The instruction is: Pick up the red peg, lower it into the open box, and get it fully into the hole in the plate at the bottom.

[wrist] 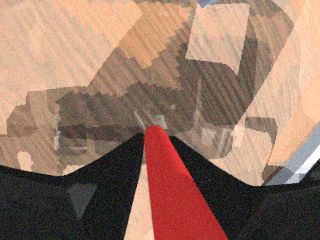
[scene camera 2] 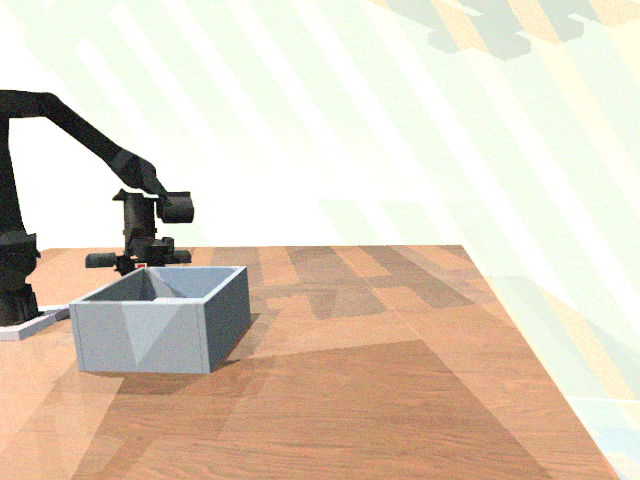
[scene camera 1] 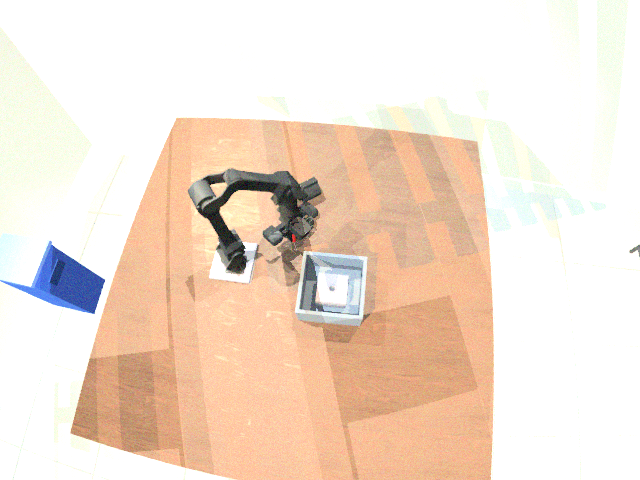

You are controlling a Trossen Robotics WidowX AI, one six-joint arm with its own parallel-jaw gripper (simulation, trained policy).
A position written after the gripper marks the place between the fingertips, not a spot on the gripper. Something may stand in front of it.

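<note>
The gripper point(scene camera 1: 293, 239) can be seen from the wrist view point(wrist: 155, 141) as well. A grey box point(scene camera 2: 118, 327) is part of the scene too, and it also appears in scene camera 1 point(scene camera 1: 313, 263).
</note>
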